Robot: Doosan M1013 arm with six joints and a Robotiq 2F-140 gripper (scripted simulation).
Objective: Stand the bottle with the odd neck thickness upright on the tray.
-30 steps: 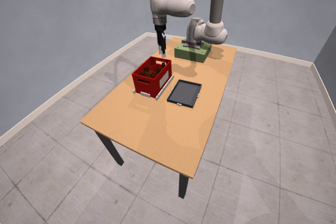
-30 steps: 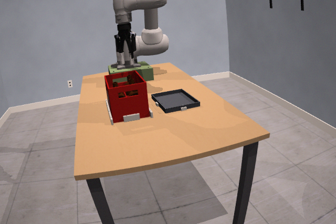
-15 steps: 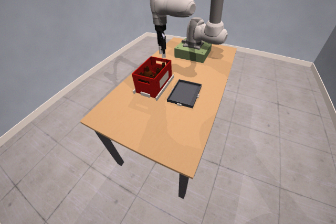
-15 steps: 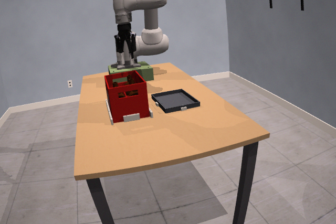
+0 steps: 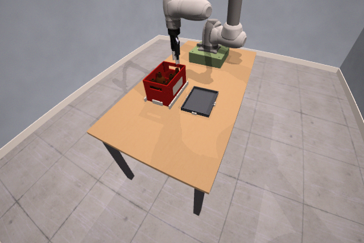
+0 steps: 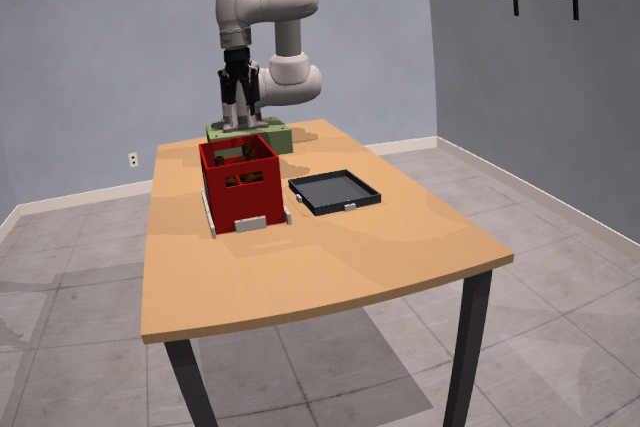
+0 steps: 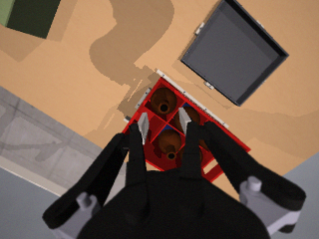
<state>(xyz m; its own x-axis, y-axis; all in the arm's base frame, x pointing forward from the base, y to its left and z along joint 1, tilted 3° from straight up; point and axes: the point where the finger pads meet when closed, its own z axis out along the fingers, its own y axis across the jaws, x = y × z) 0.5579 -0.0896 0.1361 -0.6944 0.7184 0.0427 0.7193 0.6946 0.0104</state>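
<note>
The red crate lies 9 cm ahead of my hand, 4 cm to the right of it and 16 cm below it. Also, from my hand: dark grey tray (10 cm ahead, 22 cm to the left, 23 cm below); glass bottle (18 cm ahead, 9 cm to the right, 16 cm below).
</note>
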